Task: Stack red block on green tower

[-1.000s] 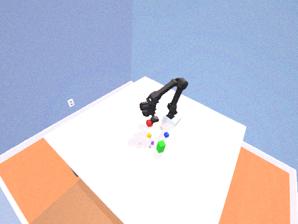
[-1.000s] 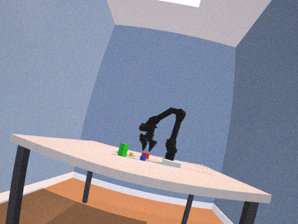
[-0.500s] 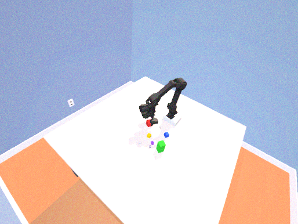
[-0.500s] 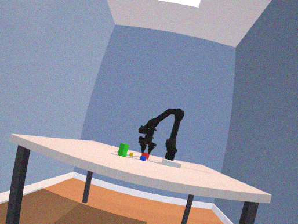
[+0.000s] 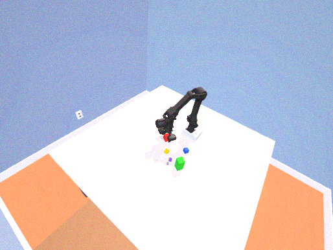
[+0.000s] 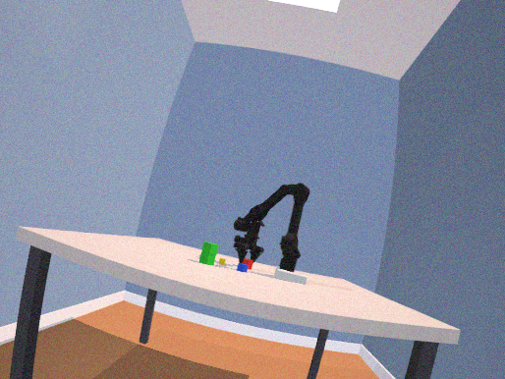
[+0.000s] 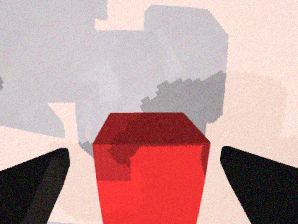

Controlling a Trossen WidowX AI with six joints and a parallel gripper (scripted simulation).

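My gripper tip is now 1 cm below the red block.
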